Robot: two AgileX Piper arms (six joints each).
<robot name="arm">
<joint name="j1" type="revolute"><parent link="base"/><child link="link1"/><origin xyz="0 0 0.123" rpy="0 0 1.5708"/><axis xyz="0 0 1"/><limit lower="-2.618" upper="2.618"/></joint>
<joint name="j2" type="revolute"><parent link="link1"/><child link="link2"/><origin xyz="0 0 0" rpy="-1.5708 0 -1.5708"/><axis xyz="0 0 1"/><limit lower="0" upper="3.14"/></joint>
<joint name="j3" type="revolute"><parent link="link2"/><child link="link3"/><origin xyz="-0.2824 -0.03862 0" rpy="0 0 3.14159"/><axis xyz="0 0 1"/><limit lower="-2.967" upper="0"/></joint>
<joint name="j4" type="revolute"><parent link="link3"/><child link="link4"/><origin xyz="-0.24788 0.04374 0" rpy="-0.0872 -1.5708 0"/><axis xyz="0 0 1"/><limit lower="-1.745" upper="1.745"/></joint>
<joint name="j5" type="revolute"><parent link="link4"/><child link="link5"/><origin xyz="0 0 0" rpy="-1.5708 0 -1.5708"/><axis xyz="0 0 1"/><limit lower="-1.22" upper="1.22"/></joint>
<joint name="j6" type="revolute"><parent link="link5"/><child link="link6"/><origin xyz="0 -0.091 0" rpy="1.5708 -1.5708 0"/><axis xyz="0 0 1"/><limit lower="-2.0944" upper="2.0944"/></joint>
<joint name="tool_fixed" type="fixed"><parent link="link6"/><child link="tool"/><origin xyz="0 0 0" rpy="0 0 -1.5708"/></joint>
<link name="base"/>
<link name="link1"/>
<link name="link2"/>
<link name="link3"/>
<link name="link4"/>
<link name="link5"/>
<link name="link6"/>
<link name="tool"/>
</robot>
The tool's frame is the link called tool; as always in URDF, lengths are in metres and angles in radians.
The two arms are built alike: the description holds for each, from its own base.
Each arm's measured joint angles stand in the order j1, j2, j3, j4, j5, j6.
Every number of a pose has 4 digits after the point. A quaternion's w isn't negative.
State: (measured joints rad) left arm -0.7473 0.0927 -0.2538 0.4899 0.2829 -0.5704; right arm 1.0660 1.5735 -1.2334 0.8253 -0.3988 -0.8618
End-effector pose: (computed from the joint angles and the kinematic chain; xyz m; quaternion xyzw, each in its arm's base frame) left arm 0.0450 -0.0254 0.2703 0.1816 0.6844 -0.2462 0.6618; right arm 0.2040 0.3155 0.3661 -0.2869 0.6368 0.2476 0.6715
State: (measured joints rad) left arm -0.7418 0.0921 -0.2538 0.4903 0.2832 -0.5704; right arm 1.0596 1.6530 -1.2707 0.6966 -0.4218 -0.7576
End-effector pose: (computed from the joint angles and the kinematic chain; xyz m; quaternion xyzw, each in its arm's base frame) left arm 0.0451 -0.0251 0.2703 0.1797 0.6848 -0.2443 0.6627; right arm 0.2144 0.3334 0.3526 -0.2989 0.6270 0.2458 0.6761
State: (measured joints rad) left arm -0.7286 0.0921 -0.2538 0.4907 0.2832 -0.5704; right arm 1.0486 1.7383 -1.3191 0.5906 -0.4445 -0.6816
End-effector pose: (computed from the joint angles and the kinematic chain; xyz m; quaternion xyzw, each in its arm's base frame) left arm 0.0454 -0.0245 0.2703 0.1753 0.6859 -0.2397 0.6643; right arm 0.2272 0.3511 0.3380 -0.3111 0.6177 0.2409 0.6809
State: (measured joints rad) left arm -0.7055 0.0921 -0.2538 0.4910 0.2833 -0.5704; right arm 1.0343 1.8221 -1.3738 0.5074 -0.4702 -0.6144
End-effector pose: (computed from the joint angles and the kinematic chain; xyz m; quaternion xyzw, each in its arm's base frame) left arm 0.0460 -0.0234 0.2703 0.1674 0.6879 -0.2319 0.6671; right arm 0.2414 0.3667 0.3240 -0.3154 0.6105 0.2389 0.6860
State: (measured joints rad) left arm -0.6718 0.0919 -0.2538 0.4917 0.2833 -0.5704; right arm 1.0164 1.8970 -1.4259 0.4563 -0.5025 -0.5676
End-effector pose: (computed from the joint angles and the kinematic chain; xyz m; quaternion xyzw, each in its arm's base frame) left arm 0.0467 -0.0218 0.2703 0.1560 0.6905 -0.2204 0.6711; right arm 0.2567 0.3780 0.3112 -0.3107 0.6059 0.2361 0.6932
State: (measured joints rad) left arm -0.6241 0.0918 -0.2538 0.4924 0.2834 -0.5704; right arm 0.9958 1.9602 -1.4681 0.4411 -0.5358 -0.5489
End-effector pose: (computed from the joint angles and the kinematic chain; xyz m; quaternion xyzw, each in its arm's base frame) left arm 0.0477 -0.0195 0.2703 0.1396 0.6939 -0.2040 0.6763; right arm 0.2725 0.3841 0.2988 -0.3000 0.6060 0.2287 0.7004
